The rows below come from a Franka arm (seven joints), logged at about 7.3 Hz.
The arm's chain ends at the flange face. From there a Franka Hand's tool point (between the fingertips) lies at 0.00 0.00 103.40 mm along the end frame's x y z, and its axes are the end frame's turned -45 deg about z.
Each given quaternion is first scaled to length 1.
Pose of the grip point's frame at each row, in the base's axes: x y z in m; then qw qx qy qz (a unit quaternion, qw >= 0):
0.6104 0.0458 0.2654 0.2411 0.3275 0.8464 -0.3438
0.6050 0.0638 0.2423 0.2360 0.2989 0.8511 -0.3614
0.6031 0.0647 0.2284 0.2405 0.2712 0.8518 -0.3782
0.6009 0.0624 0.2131 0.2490 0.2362 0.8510 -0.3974
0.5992 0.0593 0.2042 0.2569 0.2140 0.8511 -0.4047
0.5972 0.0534 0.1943 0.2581 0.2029 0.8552 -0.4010
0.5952 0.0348 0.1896 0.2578 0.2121 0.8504 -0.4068
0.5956 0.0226 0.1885 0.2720 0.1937 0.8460 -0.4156
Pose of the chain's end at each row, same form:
0.5915 0.1223 0.3323 0.3543 0.6265 0.6567 -0.2254
0.5858 0.1420 0.3072 0.3563 0.6018 0.6719 -0.2436
0.5819 0.1448 0.2903 0.3669 0.5765 0.6832 -0.2574
0.5765 0.1445 0.2710 0.3821 0.5439 0.6959 -0.2719
0.5719 0.1419 0.2601 0.3922 0.5234 0.7044 -0.2756
0.5684 0.1352 0.2507 0.3919 0.5147 0.7125 -0.2717
0.5677 0.1176 0.2450 0.3938 0.5214 0.7045 -0.2772
0.5647 0.1062 0.2409 0.4104 0.5027 0.7075 -0.2799

